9 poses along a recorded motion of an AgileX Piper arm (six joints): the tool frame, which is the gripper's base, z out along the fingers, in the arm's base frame.
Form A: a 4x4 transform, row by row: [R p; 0 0 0 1], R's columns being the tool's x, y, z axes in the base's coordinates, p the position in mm. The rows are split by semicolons.
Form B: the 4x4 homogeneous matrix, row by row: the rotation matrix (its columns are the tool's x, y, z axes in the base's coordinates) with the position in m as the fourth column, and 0 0 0 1 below. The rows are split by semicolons. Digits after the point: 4 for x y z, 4 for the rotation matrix.
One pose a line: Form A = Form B
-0.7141 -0.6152 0.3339 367.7; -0.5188 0.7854 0.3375 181.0; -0.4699 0.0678 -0.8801 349.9; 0 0 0 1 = -0.7141 -0.6152 0.3339 0.3677; -0.5188 0.7854 0.3375 0.1810; -0.4699 0.0678 -0.8801 0.3499; 0 0 0 1
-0.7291 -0.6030 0.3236 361.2; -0.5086 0.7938 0.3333 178.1; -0.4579 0.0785 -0.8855 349.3; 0 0 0 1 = -0.7291 -0.6030 0.3236 0.3612; -0.5086 0.7938 0.3333 0.1781; -0.4579 0.0785 -0.8855 0.3493; 0 0 0 1
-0.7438 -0.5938 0.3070 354.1; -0.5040 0.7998 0.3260 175.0; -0.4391 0.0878 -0.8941 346.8; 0 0 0 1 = -0.7438 -0.5938 0.3070 0.3541; -0.5040 0.7998 0.3260 0.1750; -0.4391 0.0878 -0.8941 0.3468; 0 0 0 1
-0.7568 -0.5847 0.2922 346.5; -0.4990 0.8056 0.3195 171.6; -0.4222 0.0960 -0.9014 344.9; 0 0 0 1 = -0.7568 -0.5847 0.2922 0.3465; -0.4990 0.8056 0.3195 0.1716; -0.4222 0.0960 -0.9014 0.3449; 0 0 0 1
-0.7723 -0.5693 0.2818 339.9; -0.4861 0.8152 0.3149 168.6; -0.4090 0.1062 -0.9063 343.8; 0 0 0 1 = -0.7723 -0.5693 0.2818 0.3399; -0.4861 0.8152 0.3149 0.1686; -0.4090 0.1062 -0.9063 0.3438; 0 0 0 1
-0.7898 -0.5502 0.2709 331.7; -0.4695 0.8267 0.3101 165.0; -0.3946 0.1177 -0.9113 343.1; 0 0 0 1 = -0.7898 -0.5502 0.2709 0.3317; -0.4695 0.8267 0.3101 0.1650; -0.3946 0.1177 -0.9113 0.3431; 0 0 0 1
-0.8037 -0.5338 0.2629 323.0; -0.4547 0.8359 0.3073 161.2; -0.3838 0.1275 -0.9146 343.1; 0 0 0 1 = -0.8037 -0.5338 0.2629 0.3230; -0.4547 0.8359 0.3073 0.1612; -0.3838 0.1275 -0.9146 0.3431; 0 0 0 1
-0.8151 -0.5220 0.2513 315.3; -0.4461 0.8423 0.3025 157.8; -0.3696 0.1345 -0.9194 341.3; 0 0 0 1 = -0.8151 -0.5220 0.2513 0.3153; -0.4461 0.8423 0.3025 0.1578; -0.3696 0.1345 -0.9194 0.3413; 0 0 0 1
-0.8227 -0.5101 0.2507 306.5; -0.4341 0.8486 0.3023 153.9; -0.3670 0.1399 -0.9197 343.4; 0 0 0 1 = -0.8227 -0.5101 0.2507 0.3065; -0.4341 0.8486 0.3023 0.1539; -0.3670 0.1399 -0.9197 0.3434; 0 0 0 1
